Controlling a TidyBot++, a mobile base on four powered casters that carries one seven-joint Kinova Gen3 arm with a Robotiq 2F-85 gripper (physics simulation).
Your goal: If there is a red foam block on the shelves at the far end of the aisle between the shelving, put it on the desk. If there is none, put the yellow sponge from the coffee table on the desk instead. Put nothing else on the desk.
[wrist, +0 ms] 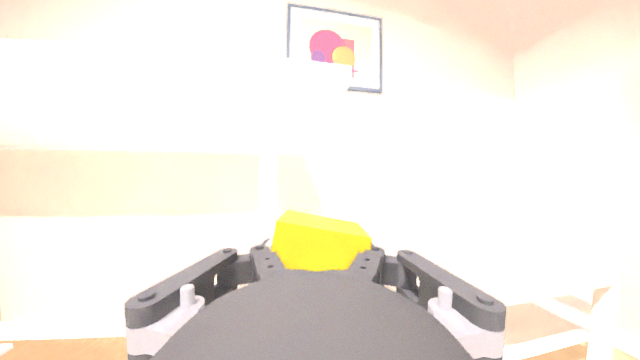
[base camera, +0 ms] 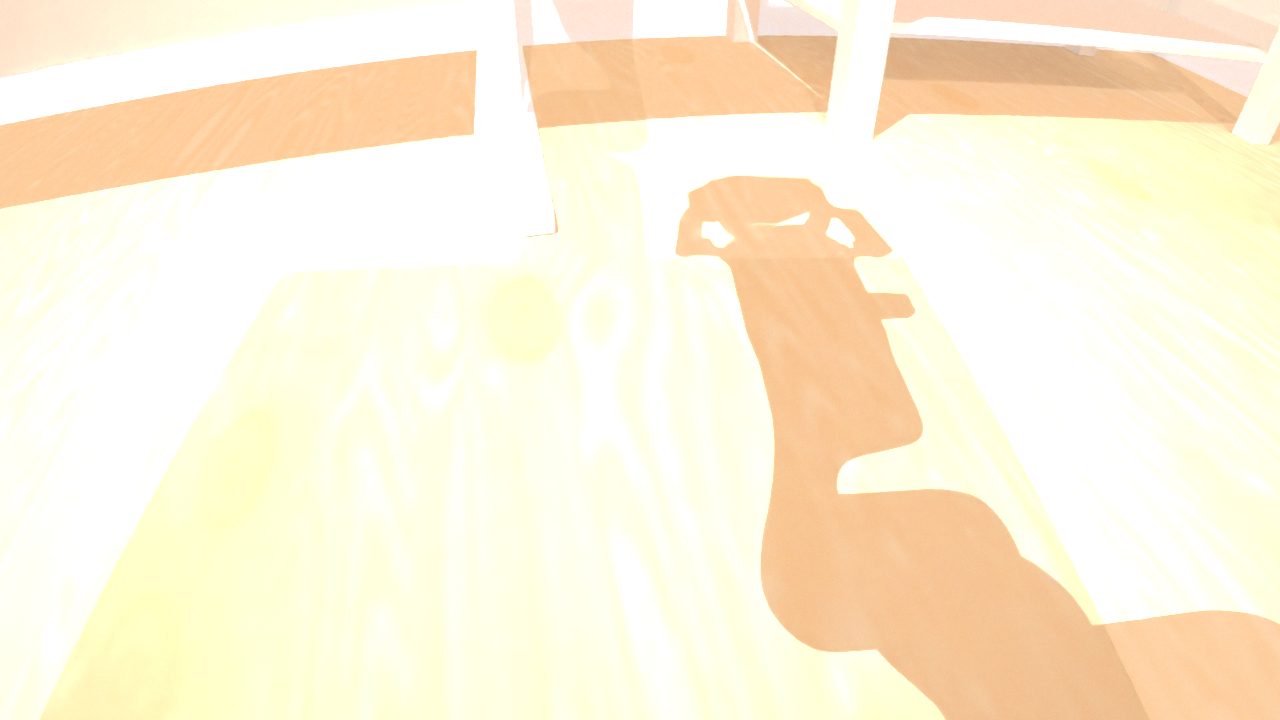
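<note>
The yellow sponge is held between the two fingers of my gripper in the wrist view, with its top and near face showing above the dark palm. My gripper is shut on it. In the base camera view the arm and gripper show as a brown shadow on the wooden floor. No red foam block shows in either view. The views are very bright and washed out, and I cannot tell which furniture is the desk.
A framed picture hangs on the wall in the wrist view. In the base camera view, a white furniture leg stands at the back right and another leg at the right edge. A white upright panel stands left of centre.
</note>
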